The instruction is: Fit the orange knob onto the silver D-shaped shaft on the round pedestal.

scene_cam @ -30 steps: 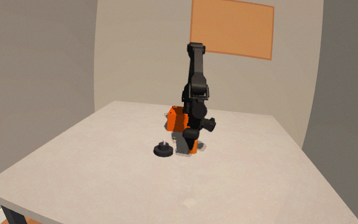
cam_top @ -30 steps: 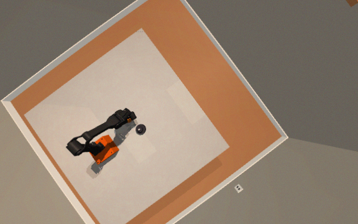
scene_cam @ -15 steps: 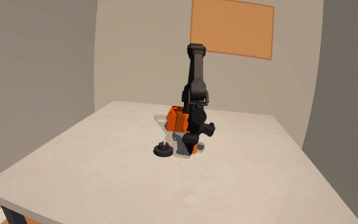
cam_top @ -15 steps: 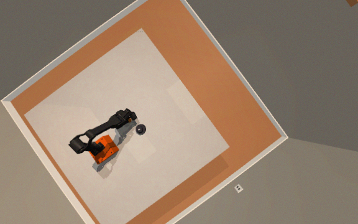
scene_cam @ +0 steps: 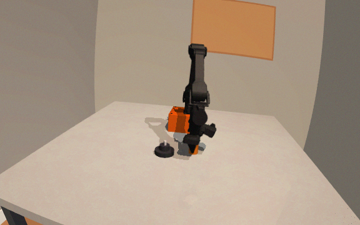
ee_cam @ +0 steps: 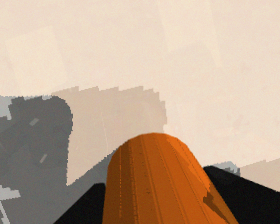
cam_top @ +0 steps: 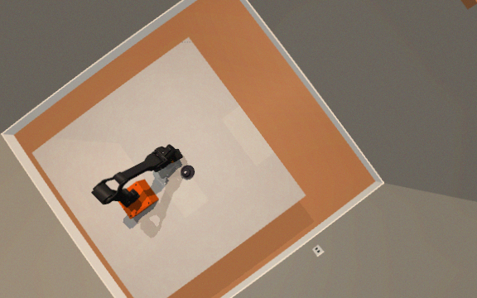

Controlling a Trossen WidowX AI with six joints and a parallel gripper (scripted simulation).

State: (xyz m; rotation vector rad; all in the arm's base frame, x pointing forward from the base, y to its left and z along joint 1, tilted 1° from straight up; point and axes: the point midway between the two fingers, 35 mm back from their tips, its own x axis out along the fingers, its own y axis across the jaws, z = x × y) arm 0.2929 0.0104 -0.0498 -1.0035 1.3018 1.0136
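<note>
Right now the round dark pedestal is 130 mm to the right of my gripper tip, 20 mm ahead of it and 20 mm above it. From my gripper tip the other things lie so: orange knob (30 mm above).
</note>
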